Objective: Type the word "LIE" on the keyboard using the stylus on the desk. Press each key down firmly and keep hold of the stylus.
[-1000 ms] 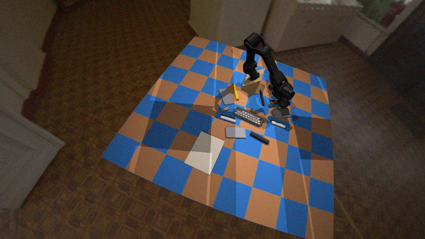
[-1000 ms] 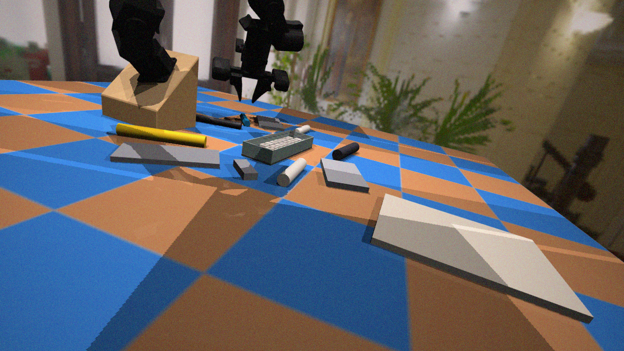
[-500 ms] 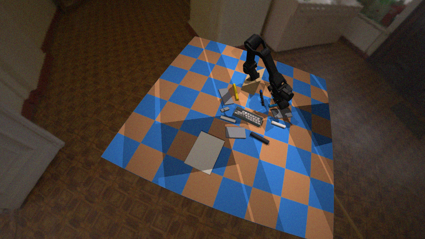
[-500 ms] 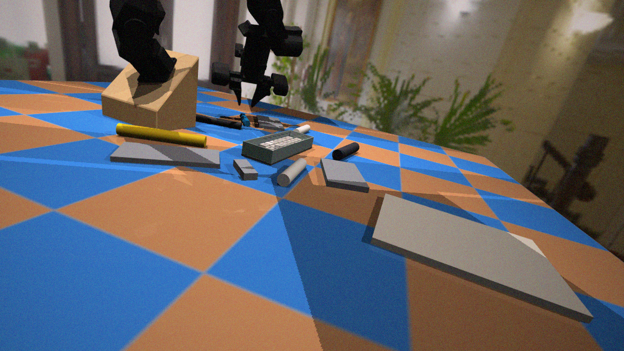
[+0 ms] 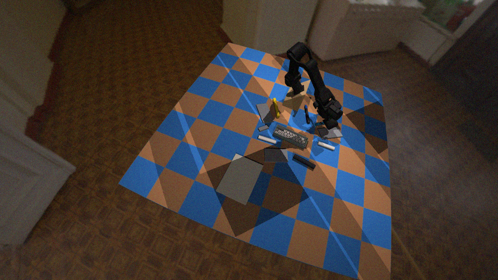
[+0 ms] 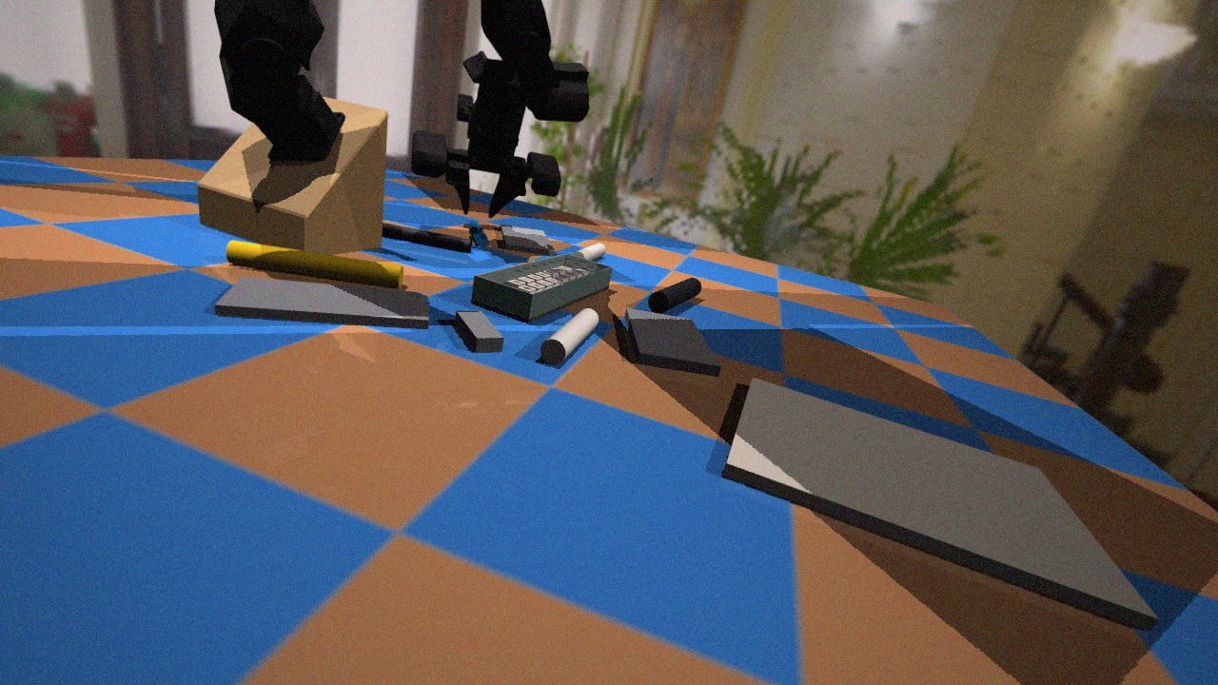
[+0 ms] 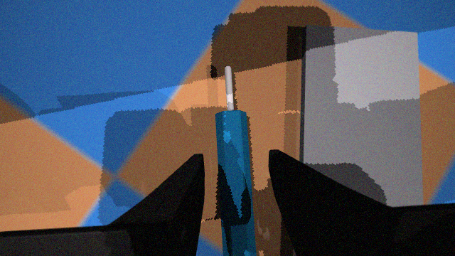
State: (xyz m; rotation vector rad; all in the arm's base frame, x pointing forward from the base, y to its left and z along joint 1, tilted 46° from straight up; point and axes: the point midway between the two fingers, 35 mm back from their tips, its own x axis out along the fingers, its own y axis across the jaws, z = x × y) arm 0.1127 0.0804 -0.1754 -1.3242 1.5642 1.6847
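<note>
Now: gripper tip 2 cm above the stylus, 1 cm to the right of it and 1 cm past it. Also, from my gripper tip: black pen: 11 cm to the right, 6 cm behind, 2 cm below; then L key: 19 cm ahead, 18 cm to the right, 2 cm below; then grey slab: 6 cm ahead, 4 cm to the left, 3 cm below.
</note>
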